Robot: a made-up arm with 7 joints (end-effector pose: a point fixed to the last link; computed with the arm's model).
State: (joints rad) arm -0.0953 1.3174 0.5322 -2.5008 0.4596 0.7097 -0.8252
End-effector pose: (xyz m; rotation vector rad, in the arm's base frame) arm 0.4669 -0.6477 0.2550 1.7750 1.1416 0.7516
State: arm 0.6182 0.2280 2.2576 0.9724 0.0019 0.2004 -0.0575
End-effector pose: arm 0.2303 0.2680 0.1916 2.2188 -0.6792 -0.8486
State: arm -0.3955 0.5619 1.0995 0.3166 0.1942 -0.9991 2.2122
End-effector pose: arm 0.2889 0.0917 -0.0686 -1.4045 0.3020 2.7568
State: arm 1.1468 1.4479 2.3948 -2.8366 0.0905 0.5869 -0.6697
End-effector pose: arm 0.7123 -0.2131 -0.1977 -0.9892 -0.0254 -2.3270
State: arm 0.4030 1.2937 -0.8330 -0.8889 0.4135 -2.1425 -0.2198
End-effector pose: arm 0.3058 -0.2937 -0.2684 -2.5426 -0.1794 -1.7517
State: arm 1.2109 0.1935 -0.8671 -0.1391 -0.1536 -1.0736 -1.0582
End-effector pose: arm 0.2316 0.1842 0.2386 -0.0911 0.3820 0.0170
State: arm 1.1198 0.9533 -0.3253 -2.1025 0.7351 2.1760 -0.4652
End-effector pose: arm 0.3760 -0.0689 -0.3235 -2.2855 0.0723 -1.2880
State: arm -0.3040 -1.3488 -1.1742 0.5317 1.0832 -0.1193 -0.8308
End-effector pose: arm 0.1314 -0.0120 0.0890 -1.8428 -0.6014 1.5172
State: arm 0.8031 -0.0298 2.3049 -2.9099 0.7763 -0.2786 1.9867
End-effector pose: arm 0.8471 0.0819 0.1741 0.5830 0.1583 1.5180
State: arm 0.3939 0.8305 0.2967 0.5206 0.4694 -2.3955 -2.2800
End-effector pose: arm 0.5605 0.0130 -0.1543 -1.1361 -0.0955 -0.5096
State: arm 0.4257 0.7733 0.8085 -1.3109 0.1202 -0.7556 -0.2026
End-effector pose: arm 0.3986 -0.2664 0.3351 0.2613 1.2284 -0.0616
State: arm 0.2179 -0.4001 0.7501 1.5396 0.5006 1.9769 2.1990
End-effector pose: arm 0.3072 0.0250 0.0368 0.6633 -0.3592 -0.7502
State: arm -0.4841 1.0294 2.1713 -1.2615 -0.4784 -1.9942 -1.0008
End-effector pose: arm 0.4989 -0.0565 0.4233 -0.0282 1.1837 -0.4385
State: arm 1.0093 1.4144 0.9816 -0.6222 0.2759 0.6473 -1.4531
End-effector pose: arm 0.2686 -0.5100 -0.0597 0.6517 -0.4820 1.8485
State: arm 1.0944 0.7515 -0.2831 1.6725 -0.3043 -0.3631 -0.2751
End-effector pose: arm 0.3215 0.0150 -0.4236 0.0233 -1.2645 -0.4502
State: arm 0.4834 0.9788 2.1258 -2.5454 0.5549 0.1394 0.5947
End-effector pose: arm 0.8088 -0.3696 -0.0818 0.4635 0.9498 1.9970
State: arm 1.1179 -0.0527 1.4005 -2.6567 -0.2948 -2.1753 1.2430
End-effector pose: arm 0.4028 -0.1239 0.4617 -0.3519 0.4809 -0.4436
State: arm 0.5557 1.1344 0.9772 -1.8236 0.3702 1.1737 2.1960
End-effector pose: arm 0.5694 -0.5090 -0.0940 -0.1369 1.9817 -0.0246
